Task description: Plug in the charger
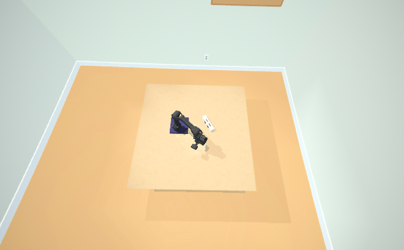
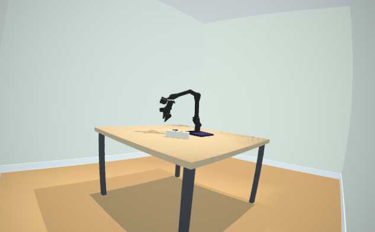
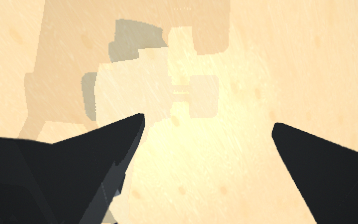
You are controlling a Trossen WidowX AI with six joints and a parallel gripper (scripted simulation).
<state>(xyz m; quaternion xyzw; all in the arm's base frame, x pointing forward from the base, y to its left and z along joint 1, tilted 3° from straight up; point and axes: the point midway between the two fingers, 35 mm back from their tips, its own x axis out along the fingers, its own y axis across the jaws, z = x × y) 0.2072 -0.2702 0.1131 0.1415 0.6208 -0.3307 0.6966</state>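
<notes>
The two-prong charger is 130 mm to the left of my gripper tip and 90 mm below it.
</notes>
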